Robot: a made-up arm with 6 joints.
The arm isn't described. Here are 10 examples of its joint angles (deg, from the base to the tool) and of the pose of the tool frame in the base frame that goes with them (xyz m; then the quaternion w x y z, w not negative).
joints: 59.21 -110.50 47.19 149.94 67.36 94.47
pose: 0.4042 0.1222 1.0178 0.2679 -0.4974 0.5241 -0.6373
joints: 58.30 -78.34 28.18 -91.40 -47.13 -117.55
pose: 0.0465 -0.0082 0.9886 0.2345 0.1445 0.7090 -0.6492
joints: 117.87 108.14 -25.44 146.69 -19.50 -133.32
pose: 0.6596 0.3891 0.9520 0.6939 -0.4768 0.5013 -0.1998
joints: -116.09 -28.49 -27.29 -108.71 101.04 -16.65
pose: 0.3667 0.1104 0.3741 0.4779 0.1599 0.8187 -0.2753
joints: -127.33 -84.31 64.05 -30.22 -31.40 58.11
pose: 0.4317 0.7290 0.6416 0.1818 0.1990 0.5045 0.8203
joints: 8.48 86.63 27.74 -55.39 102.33 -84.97
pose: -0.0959 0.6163 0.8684 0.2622 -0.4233 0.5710 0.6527
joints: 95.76 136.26 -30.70 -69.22 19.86 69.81
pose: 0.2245 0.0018 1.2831 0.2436 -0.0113 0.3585 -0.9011
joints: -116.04 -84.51 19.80 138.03 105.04 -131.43
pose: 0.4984 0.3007 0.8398 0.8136 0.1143 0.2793 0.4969
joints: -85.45 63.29 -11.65 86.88 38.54 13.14
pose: 0.2866 0.2176 0.8036 0.9317 0.1594 0.2348 0.2266
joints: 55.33 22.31 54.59 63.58 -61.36 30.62
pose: -0.1358 0.4416 1.2790 0.6677 -0.0407 -0.3450 -0.6584
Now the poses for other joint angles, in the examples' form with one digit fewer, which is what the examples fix.
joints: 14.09 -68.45 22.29 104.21 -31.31 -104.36
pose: -0.113 0.638 0.608 0.295 -0.840 0.336 0.308
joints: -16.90 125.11 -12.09 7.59 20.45 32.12
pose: -0.313 0.562 0.890 0.103 0.184 -0.453 -0.866
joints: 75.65 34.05 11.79 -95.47 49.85 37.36
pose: 0.448 0.174 1.261 0.925 -0.011 0.301 -0.233
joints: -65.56 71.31 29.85 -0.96 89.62 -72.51
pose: 0.187 0.501 0.693 0.771 -0.482 0.414 -0.031
